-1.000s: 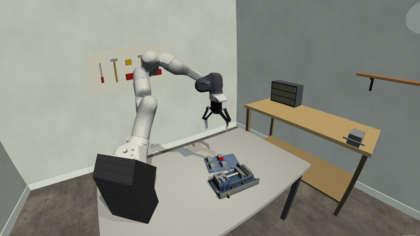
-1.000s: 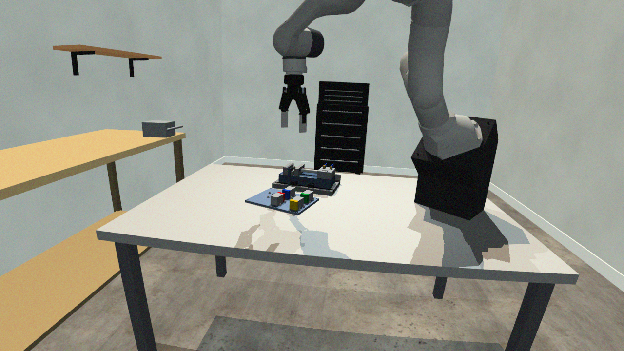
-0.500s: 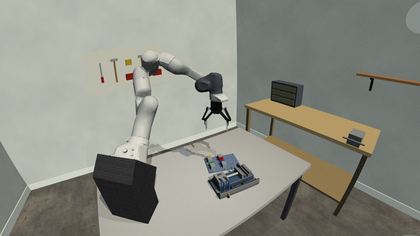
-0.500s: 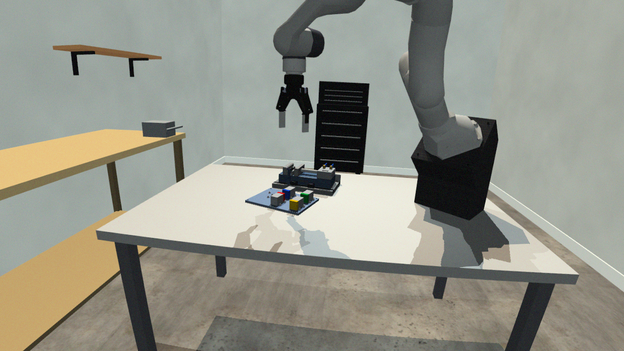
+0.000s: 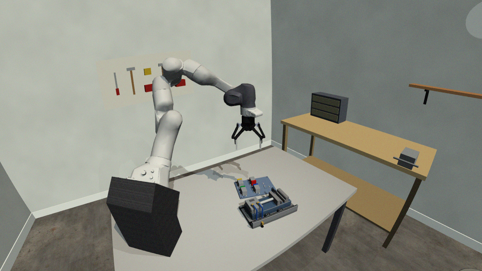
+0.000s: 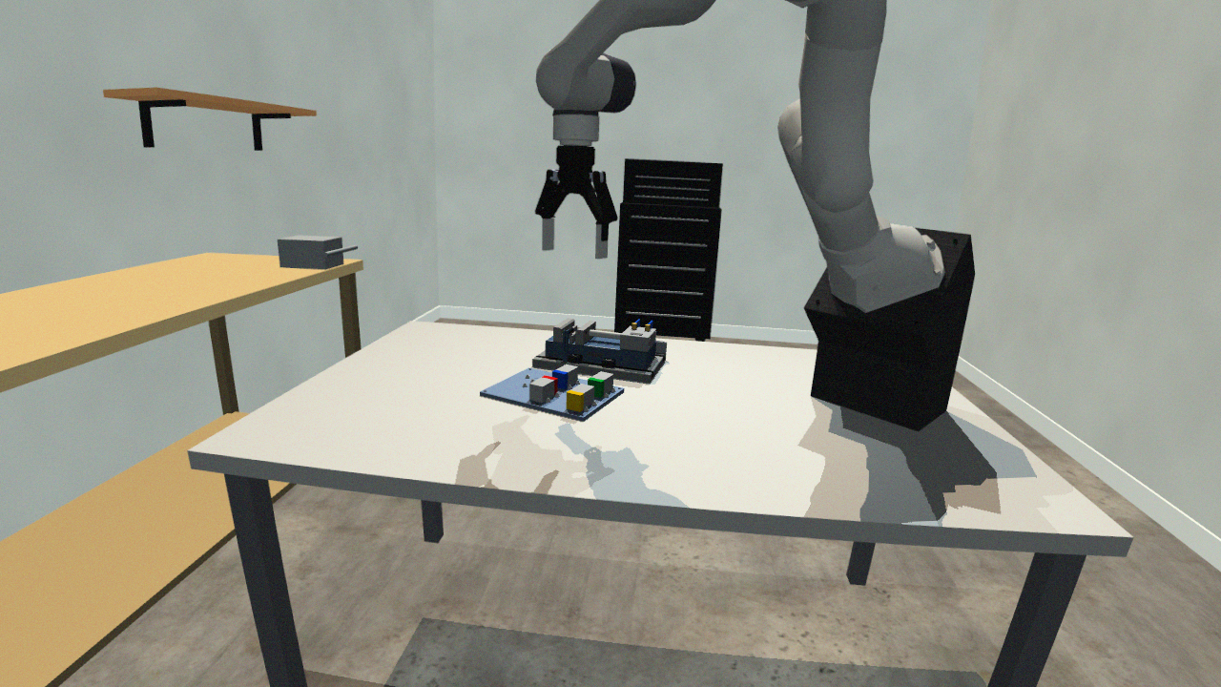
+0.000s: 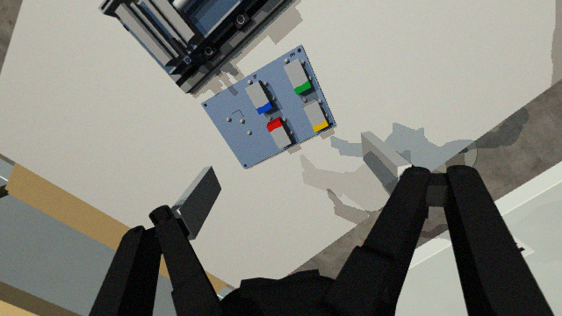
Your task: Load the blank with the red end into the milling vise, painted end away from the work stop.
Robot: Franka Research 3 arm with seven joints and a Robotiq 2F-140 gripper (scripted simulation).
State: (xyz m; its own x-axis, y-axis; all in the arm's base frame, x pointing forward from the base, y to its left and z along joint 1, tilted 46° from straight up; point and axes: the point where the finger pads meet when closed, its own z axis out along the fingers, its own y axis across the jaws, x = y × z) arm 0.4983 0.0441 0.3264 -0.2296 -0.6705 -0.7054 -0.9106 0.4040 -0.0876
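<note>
My gripper is now 320 mm above the blue infeed plate and 40 mm short of it. Also, from my hand: blue-ended blank (290 mm below, 50 mm to the right, 40 mm ahead); then yellow-ended blank (290 mm below, 50 mm to the left, 50 mm behind); then green-ended blank (290 mm below, 50 mm to the right, 50 mm behind).
</note>
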